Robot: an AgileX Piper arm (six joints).
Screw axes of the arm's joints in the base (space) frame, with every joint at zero. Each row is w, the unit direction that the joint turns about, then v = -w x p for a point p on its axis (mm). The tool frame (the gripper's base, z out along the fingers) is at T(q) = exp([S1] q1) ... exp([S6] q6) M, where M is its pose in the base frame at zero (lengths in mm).
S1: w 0 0 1 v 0 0 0
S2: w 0 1 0 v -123 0 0
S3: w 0 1 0 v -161.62 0 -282.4
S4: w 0.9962 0 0.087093 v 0 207.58 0
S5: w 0 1 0 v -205.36 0 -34.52
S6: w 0.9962 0 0.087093 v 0 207.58 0
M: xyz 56.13 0 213.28 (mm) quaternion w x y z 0.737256 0 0.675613 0
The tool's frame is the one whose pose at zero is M.
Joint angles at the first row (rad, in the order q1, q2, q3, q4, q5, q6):
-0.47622 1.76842 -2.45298 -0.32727 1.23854 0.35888
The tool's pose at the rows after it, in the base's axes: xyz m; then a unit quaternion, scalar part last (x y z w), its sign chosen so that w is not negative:
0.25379 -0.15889 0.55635 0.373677 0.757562 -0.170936 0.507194
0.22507 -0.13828 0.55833 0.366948 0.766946 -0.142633 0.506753
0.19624 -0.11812 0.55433 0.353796 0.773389 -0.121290 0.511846
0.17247 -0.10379 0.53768 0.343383 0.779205 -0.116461 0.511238
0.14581 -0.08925 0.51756 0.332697 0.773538 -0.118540 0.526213
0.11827 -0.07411 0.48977 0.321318 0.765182 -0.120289 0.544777
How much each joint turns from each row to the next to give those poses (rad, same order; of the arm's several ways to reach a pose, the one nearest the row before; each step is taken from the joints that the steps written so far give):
0.00001 -0.12593 0.10947 0.03616 0.02242 0.00002
-0.00005 -0.13313 0.14332 0.06161 -0.00099 -0.00499
0.00003 -0.14219 0.16670 0.05341 -0.03157 -0.01426
-0.00003 -0.13928 0.20205 0.01808 -0.06080 -0.01231
0.00005 -0.15342 0.21205 0.00130 -0.09455 -0.00367
-0.00001 -0.16524 0.22357 0.00092 -0.10308 -0.00223

